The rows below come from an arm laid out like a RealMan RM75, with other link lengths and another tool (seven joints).
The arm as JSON. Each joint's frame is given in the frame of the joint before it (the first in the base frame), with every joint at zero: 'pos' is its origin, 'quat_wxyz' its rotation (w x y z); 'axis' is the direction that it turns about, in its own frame. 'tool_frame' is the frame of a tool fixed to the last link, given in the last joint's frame.
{
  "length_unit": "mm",
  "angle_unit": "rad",
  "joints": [
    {
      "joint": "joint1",
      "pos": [
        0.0,
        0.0,
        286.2
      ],
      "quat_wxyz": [
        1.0,
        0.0,
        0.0,
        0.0
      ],
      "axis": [
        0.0,
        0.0,
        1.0
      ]
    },
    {
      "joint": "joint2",
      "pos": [
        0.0,
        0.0,
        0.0
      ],
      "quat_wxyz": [
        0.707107,
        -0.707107,
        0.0,
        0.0
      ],
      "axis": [
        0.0,
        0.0,
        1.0
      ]
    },
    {
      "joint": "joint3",
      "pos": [
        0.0,
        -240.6,
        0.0
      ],
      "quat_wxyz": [
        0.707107,
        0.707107,
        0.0,
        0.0
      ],
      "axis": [
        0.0,
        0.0,
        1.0
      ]
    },
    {
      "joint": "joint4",
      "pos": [
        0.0,
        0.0,
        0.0
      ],
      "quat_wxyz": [
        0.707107,
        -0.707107,
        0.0,
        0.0
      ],
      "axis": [
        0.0,
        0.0,
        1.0
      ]
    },
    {
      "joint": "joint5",
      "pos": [
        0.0,
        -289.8,
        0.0
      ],
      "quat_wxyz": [
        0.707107,
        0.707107,
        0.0,
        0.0
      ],
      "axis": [
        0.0,
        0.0,
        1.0
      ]
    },
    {
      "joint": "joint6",
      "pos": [
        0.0,
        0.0,
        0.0
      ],
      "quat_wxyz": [
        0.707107,
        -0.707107,
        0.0,
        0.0
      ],
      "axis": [
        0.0,
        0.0,
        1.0
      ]
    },
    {
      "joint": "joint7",
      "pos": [
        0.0,
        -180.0,
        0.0
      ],
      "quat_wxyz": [
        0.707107,
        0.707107,
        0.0,
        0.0
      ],
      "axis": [
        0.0,
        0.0,
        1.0
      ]
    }
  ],
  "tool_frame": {
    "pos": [
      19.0,
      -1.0,
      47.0
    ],
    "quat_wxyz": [
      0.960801,
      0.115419,
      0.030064,
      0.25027
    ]
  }
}
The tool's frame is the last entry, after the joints.
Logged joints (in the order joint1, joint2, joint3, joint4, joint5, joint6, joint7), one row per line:
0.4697, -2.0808, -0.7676, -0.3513, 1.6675, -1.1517, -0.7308
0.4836, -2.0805, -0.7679, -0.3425, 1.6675, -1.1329, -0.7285
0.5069, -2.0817, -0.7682, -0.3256, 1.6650, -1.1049, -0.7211
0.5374, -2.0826, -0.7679, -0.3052, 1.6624, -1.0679, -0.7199
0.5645, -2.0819, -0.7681, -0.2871, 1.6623, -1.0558, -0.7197
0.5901, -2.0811, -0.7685, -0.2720, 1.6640, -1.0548, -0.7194
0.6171, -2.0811, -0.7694, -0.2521, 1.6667, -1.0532, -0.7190
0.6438, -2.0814, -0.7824, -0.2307, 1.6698, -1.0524, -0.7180
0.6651, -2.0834, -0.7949, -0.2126, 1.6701, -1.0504, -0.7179
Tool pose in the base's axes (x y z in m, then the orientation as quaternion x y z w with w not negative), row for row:
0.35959, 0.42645, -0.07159, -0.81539, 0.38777, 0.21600, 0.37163
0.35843, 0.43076, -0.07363, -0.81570, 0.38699, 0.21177, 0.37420
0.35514, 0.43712, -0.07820, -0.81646, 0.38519, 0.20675, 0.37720
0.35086, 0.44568, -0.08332, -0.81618, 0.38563, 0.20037, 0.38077
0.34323, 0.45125, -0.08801, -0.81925, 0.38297, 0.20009, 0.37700
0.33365, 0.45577, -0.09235, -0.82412, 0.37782, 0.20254, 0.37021
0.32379, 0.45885, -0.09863, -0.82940, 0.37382, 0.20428, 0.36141
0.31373, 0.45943, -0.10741, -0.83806, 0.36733, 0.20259, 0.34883
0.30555, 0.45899, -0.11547, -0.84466, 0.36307, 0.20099, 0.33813
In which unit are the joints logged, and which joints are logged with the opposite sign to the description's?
The joints are logged in radians. Opposite sign: joint2, joint5, joint7.
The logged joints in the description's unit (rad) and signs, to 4 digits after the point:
0.4697, 2.0808, -0.7676, -0.3513, -1.6675, -1.1517, 0.7308
0.4836, 2.0805, -0.7679, -0.3425, -1.6675, -1.1329, 0.7285
0.5069, 2.0817, -0.7682, -0.3256, -1.6650, -1.1049, 0.7211
0.5374, 2.0826, -0.7679, -0.3052, -1.6624, -1.0679, 0.7199
0.5645, 2.0819, -0.7681, -0.2871, -1.6623, -1.0558, 0.7197
0.5901, 2.0811, -0.7685, -0.2720, -1.6640, -1.0548, 0.7194
0.6171, 2.0811, -0.7694, -0.2521, -1.6667, -1.0532, 0.7190
0.6438, 2.0814, -0.7824, -0.2307, -1.6698, -1.0524, 0.7180
0.6651, 2.0834, -0.7949, -0.2126, -1.6701, -1.0504, 0.7179

